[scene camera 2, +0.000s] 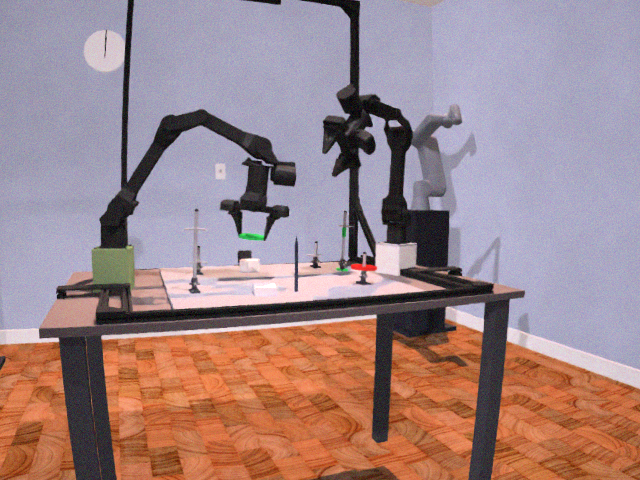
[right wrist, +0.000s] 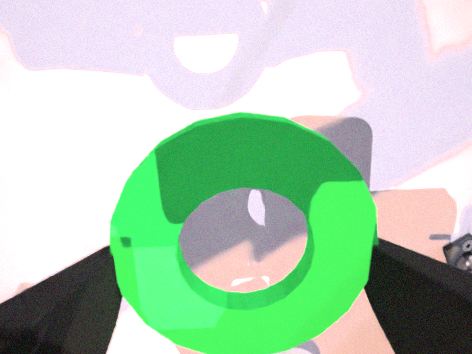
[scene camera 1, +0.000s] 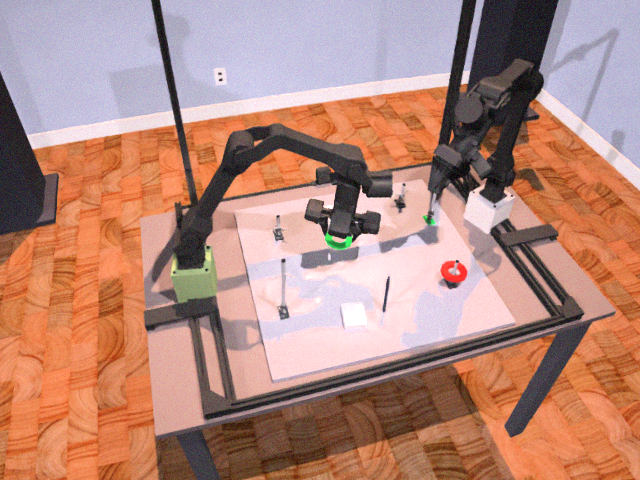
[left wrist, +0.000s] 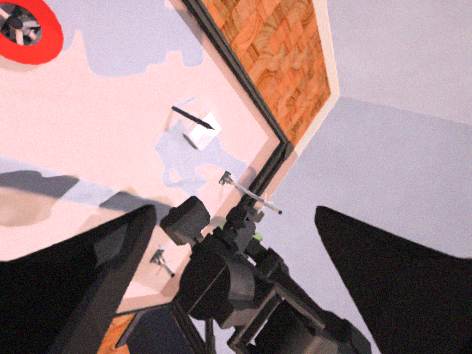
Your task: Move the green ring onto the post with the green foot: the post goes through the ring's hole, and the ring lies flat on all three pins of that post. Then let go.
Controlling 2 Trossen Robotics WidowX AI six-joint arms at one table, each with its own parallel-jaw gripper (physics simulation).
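Places are measured from the left arm's base along level axes (x ahead, y left, z up), in millimetres.
Where they show: left gripper, fingertip midpoint: (scene camera 2: 328,165) (scene camera 1: 432,192) (left wrist: 237,212); right gripper, fingertip midpoint: (scene camera 2: 252,238) (right wrist: 242,254) (scene camera 1: 339,238); left arm's base at its link origin: (scene camera 2: 396,242) (scene camera 1: 492,194); right arm's base at its link origin: (scene camera 2: 113,247) (scene camera 1: 191,259) (left wrist: 250,246).
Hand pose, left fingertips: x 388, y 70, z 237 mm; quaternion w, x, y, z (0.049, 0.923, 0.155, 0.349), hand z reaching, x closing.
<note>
Things, the pixels of their top centre, and the offset from my left fingertips. "pt": a spot on its surface instead.
- green ring at its top centre: (right wrist: 250,261) (scene camera 1: 338,236) (scene camera 2: 251,233) dx +133, dy -167, dz -189 mm
- post with the green foot, surface spot: (scene camera 1: 429,220) (scene camera 2: 342,268) pt dx -221, dy -159, dz -318 mm
- red ring at its top centre: (left wrist: 18,25) (scene camera 1: 454,270) (scene camera 2: 364,265) dx -89, dy +53, dz -273 mm
- thin black rod at its top centre: (scene camera 1: 389,274) (scene camera 2: 296,236) dx +123, dy +13, dz -185 mm
- white block at its top centre: (left wrist: 205,132) (scene camera 2: 264,285) (scene camera 1: 353,313) dx +201, dy -16, dz -305 mm
The green ring (scene camera 1: 338,244) (scene camera 2: 252,237) (right wrist: 245,155) is held level in the air over the mat, left of the green-footed post in both scene views. My right gripper (scene camera 1: 339,238) (scene camera 2: 253,236) (right wrist: 242,254) is shut on it, with one finger at each side of its outer edge. The post with the green foot (scene camera 1: 429,220) (scene camera 2: 342,269) stands upright at the mat's back right; its rod has a green band and pins near the top in scene camera 2. My left gripper (scene camera 2: 330,162) is open and empty, raised near that post.
A red ring (scene camera 1: 445,279) (scene camera 2: 363,267) (left wrist: 52,35) sits on a short post at the right. Bare posts (scene camera 1: 283,289) (scene camera 1: 278,229) (scene camera 1: 400,201) stand at the left and back. A thin black rod (scene camera 1: 386,295) (scene camera 2: 296,263) stands beside a white block (scene camera 1: 354,315) (scene camera 2: 265,288).
</note>
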